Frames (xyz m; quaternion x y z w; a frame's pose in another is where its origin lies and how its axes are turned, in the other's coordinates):
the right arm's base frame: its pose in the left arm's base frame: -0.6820 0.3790 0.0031 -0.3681 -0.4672 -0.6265 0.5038
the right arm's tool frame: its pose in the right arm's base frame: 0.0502 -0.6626 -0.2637 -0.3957 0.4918 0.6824 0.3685
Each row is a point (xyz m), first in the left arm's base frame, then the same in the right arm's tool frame.
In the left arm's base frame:
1: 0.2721 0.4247 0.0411
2: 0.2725 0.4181 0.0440
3: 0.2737 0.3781 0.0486
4: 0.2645 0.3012 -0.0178
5: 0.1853 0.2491 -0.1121
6: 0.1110 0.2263 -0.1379
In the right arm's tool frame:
1: 0.0018 -0.0601 1.6446
2: 0.0050 -0.0666 1.6440
3: 0.0324 -0.0955 1.6380
4: 0.1298 -0.0925 1.6076
5: 0.2112 -0.0490 1.5109
6: 0.2287 -0.0402 1.4314

